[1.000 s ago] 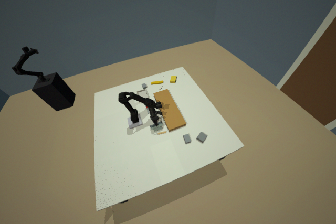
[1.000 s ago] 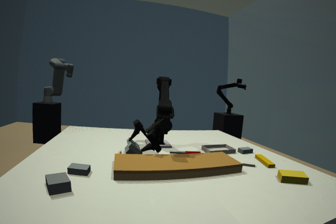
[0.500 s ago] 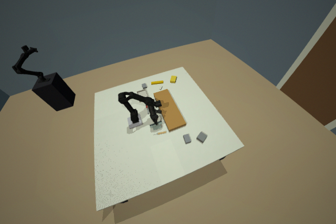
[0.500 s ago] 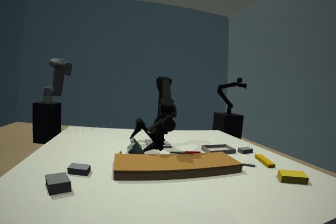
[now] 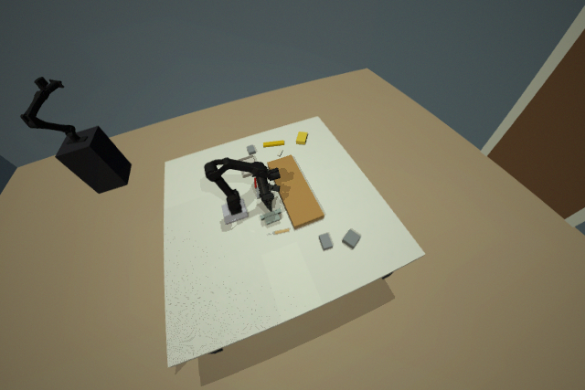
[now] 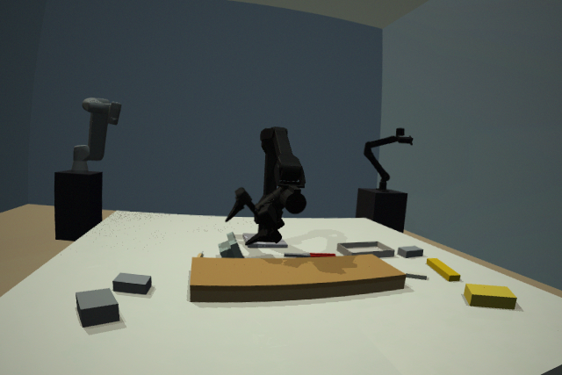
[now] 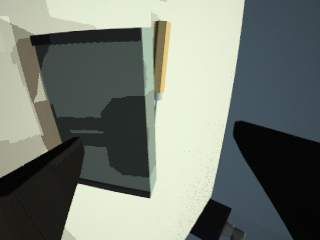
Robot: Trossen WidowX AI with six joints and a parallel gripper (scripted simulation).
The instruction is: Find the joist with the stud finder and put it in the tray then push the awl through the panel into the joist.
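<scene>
Right now the stud finder is 20 mm behind my gripper tip, 30 mm to the right of it and 60 mm below it. From my gripper tip the other things lie so: wooden-handled pointed tool (10 mm behind, 100 mm to the right, 80 mm below); grey tray (40 mm behind, 450 mm to the left, 70 mm below); red-handled tool (30 mm behind, 240 mm to the left, 80 mm below).
</scene>
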